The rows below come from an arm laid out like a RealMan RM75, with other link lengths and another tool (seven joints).
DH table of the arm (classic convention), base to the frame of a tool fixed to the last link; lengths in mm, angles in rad. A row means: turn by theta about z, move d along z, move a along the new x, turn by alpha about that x. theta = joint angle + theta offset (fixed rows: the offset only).
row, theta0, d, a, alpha
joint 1, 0.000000, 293.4, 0.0, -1.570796
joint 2, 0.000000, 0.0, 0.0, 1.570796
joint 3, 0.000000, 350.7, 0.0, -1.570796
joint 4, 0.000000, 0.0, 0.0, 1.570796
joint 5, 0.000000, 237.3, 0.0, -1.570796
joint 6, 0.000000, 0.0, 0.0, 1.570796
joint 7, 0.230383, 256.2, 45.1, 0.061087
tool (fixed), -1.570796, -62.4, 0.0, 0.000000
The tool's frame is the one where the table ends.
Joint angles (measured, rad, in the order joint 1, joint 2, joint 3, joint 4, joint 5, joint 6, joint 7), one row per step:
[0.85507, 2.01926, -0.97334, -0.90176, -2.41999, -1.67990, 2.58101]
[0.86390, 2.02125, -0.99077, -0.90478, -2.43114, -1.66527, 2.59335]
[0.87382, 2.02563, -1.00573, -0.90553, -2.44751, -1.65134, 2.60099]
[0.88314, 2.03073, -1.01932, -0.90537, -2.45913, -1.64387, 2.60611]
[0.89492, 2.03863, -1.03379, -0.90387, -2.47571, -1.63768, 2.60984]
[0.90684, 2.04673, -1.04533, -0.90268, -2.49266, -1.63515, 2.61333]
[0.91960, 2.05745, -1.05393, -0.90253, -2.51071, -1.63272, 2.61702]
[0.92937, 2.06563, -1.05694, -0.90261, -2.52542, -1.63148, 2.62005]
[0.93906, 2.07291, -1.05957, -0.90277, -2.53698, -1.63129, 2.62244]
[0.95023, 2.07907, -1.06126, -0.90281, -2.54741, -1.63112, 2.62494]
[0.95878, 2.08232, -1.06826, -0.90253, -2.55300, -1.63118, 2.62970]
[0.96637, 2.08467, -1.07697, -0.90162, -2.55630, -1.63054, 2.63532]
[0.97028, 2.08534, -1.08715, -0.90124, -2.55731, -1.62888, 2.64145]
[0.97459, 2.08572, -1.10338, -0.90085, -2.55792, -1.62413, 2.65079]
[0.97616, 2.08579, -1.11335, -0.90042, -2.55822, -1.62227, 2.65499]
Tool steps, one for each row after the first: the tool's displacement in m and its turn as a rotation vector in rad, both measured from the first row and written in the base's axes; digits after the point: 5 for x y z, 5 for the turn. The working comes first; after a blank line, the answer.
Tool pose at each row, in the base's axes (x y z in m, rotation vector in rad; the steps are taken from these numbers as rounded here):
[0.24292, 0.43330, -0.01993, -3.08151, -0.48574, -0.29623]
[0.24035, 0.43665, -0.02233, -3.07271, -0.49521, -0.33094]
[0.23817, 0.43951, -0.02565, -3.06501, -0.50973, -0.36765]
[0.23536, 0.44081, -0.02919, -3.06352, -0.52705, -0.39389]
[0.23207, 0.44150, -0.03399, 3.06267, 0.55014, 0.42519]
[0.22863, 0.44172, -0.03834, 3.04469, 0.56871, 0.45127]
[0.22421, 0.44177, -0.04344, 3.02794, 0.58774, 0.47371]
[0.22084, 0.44196, -0.04690, 3.01755, 0.59955, 0.48929]
[0.21712, 0.44213, -0.04998, 3.00776, 0.61213, 0.50064]
[0.21275, 0.44291, -0.05250, 2.99941, 0.62609, 0.51101]
[0.20938, 0.44331, -0.05433, 2.99039, 0.63649, 0.52201]
[0.20632, 0.44359, -0.05610, 2.98188, 0.64516, 0.53221]
[0.20476, 0.44367, -0.05729, 2.97566, 0.64965, 0.54248]
[0.20304, 0.44401, -0.05900, 2.96856, 0.65566, 0.55862]
[0.20261, 0.44382, -0.05992, 2.96277, 0.65937, 0.56813]

[-0.00257, 0.00335, -0.00240, 0.00651, -0.02180, 0.00708]
[-0.00475, 0.00621, -0.00572, 0.01039, -0.04521, 0.01699]
[-0.00756, 0.00751, -0.00926, 0.00742, -0.06247, 0.02748]
[-0.01085, 0.00820, -0.01406, 0.00008, -0.08348, 0.04103]
[-0.01429, 0.00842, -0.01841, -0.00879, -0.10294, 0.05357]
[-0.01871, 0.00847, -0.02351, -0.01695, -0.11995, 0.06646]
[-0.02208, 0.00866, -0.02697, -0.02142, -0.13152, 0.07453]
[-0.02580, 0.00883, -0.03005, -0.02616, -0.14037, 0.08309]
[-0.03017, 0.00961, -0.03257, -0.02950, -0.14822, 0.09251]
[-0.03354, 0.01001, -0.03440, -0.03369, -0.15676, 0.09970]
[-0.03660, 0.01029, -0.03617, -0.03778, -0.16476, 0.10577]
[-0.03816, 0.01037, -0.03736, -0.04022, -0.17239, 0.10904]
[-0.03988, 0.01071, -0.03907, -0.04159, -0.18371, 0.11341]
[-0.04031, 0.01052, -0.03999, -0.04383, -0.19081, 0.11617]

